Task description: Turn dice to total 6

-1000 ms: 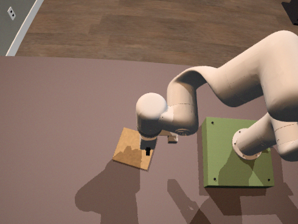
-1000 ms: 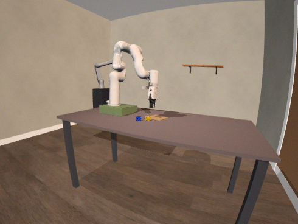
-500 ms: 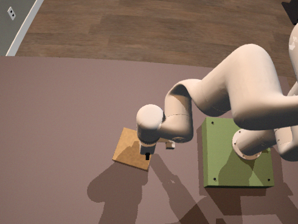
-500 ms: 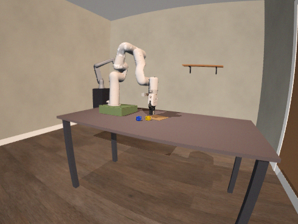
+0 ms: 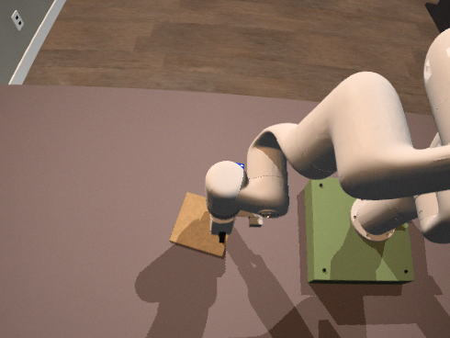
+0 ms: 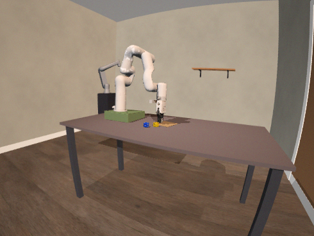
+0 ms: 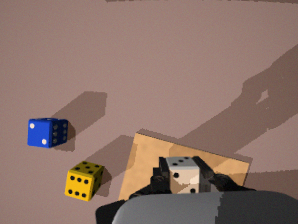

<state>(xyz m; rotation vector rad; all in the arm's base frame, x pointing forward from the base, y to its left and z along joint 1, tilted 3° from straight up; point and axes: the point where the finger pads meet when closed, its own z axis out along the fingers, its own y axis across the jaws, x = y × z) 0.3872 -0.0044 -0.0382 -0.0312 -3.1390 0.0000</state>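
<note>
Right now the white die is 1 cm below my hand. From my hand the other things lie so: yellow die (1 cm ahead, 11 cm to the right, 2 cm below); blue die (5 cm behind, 15 cm to the right, 2 cm below); tan mat (5 cm ahead, 3 cm below).
</note>
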